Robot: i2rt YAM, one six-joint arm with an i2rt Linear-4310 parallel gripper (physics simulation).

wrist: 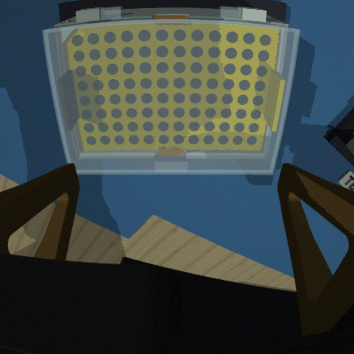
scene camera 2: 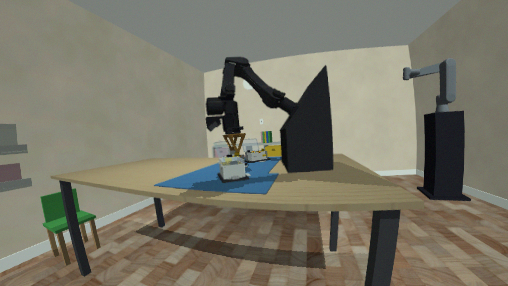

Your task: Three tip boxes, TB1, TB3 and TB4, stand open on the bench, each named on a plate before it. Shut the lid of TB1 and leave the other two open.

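Frame: origin at the arm's base, x ahead, y left, z up, level; metres.
Seen in the pictures: gripper, fingertip midpoint: (wrist: 177, 174) (scene camera 2: 234, 151); arm's base, link origin: (scene camera 2: 294, 110).
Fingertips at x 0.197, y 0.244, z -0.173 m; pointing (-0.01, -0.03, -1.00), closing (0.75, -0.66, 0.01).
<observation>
Offsets run from my fingertips to a thing's top centre. "pt": to the spot under its first point. Level surfaces: height alone.
A tip box with a yellow rack {0.003 m ahead, 0.009 m left, 0.028 m down} (wrist: 171, 92) lies below the fingers in the wrist view. Its clear lid {pt 0.007 m ahead, 0.029 m right, 0.028 m down} (wrist: 220, 167) lies over the rack, down or nearly down; whether it is fully seated I cannot tell. Its name does not show. In the scene view a white tip box (scene camera 2: 233, 170) stands at the front of the mat, with its lid low over it. Another tip box {0.113 m ahead, 0.396 m right, 0.039 m down} (scene camera 2: 257, 156) stands farther back with a clear lid raised. The third box is not clearly seen. My gripper (scene camera 2: 234, 154) (wrist: 177, 174) is open and empty, close above the lid's front edge.
The boxes stand on a blue mat {0.105 m down} (scene camera 2: 190, 181) on the wooden table {0.108 m down} (scene camera 2: 125, 171). A name plate {pt 0.077 m ahead, 0.188 m right, 0.103 m down} (wrist: 349, 181), cut off after "T", and a dark object {pt 0.092 m ahead, 0.123 m right, 0.097 m down} (wrist: 345, 135) show at the right edge of the wrist view. A tall black block (scene camera 2: 310, 135) stands beside the mat.
</observation>
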